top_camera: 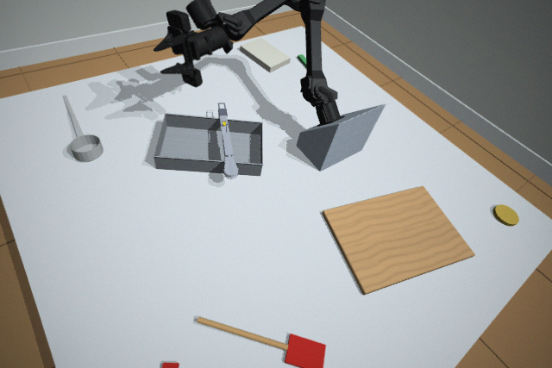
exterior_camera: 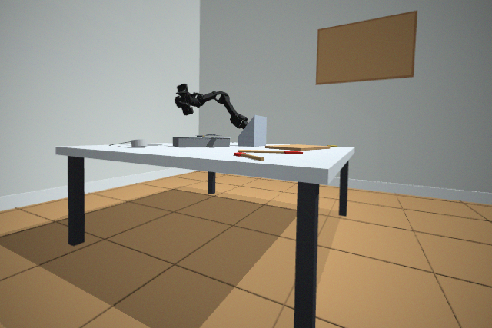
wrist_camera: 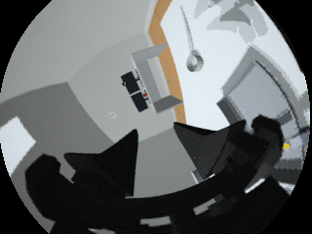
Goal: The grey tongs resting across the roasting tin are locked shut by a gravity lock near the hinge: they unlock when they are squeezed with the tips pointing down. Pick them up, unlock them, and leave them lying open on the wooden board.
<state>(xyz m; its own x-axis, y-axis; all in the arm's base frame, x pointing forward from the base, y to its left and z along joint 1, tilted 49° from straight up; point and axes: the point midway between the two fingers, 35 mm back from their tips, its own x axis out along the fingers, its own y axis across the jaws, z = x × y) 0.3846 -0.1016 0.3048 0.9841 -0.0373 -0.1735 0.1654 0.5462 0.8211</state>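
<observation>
The grey roasting tin lies 26 cm below my gripper tip, 11 cm to the left of it and 9 cm behind it. Round my gripper tip: beige block 57 cm behind, 27 cm below, 20 cm to the right; then red-bladed spatula 63 cm to the left, 28 cm below, 12 cm ahead; then wooden board 65 cm to the left, 33 cm behind, 28 cm below.
</observation>
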